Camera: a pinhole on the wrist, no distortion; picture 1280 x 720 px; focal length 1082.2 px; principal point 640.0 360.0 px. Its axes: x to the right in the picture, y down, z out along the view. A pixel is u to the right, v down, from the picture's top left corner.
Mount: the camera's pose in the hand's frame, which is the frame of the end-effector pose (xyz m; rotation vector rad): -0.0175 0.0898 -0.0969 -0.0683 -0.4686 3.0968
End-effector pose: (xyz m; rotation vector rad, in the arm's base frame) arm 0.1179 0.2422 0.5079 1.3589 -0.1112 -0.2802
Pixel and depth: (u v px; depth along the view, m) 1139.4 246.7 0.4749
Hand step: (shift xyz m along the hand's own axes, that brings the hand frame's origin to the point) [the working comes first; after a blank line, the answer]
In the camera's frame: 0.2192 -0.0497 0.4749

-0.2574 0.0003 0.3619
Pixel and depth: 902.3 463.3 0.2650
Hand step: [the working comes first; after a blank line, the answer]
In the camera's frame: 0.0642 0.0253 0.2650

-0.0935 -0.0117 0.1458
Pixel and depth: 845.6 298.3 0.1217
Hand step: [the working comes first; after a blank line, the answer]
In the camera's frame: 0.0231 -0.0069 0.1217

-0.0460 0.0608 0.0203
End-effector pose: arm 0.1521 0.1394 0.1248 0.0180 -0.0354 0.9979
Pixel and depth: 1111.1 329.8 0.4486
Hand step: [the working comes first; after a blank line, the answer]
In the camera's frame: 0.1953 -0.0125 0.4486

-0.2325 -0.0278 0.3267
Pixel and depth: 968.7 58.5 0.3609
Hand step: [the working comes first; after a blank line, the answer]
In the camera's frame: 0.1096 -0.1005 0.3609

-0.1428 0.0809 0.2727
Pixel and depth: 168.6 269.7 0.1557
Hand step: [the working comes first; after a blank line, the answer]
In the camera's frame: -0.0678 -0.0130 0.1557

0.0434 0.0552 0.0584
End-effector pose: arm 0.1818 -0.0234 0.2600 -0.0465 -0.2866 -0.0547
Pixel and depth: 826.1 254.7 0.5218
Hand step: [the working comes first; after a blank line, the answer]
In the camera's frame: 0.0897 -0.0508 0.5218

-0.1302 -0.0145 0.4123
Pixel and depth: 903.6 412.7 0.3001
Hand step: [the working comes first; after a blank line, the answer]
In the camera's frame: 0.0731 0.0146 0.3001

-0.1039 -0.0117 0.1821
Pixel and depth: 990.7 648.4 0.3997
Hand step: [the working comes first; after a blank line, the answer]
In the camera's frame: 0.1295 0.1065 0.3997

-0.1649 -0.1281 0.2476
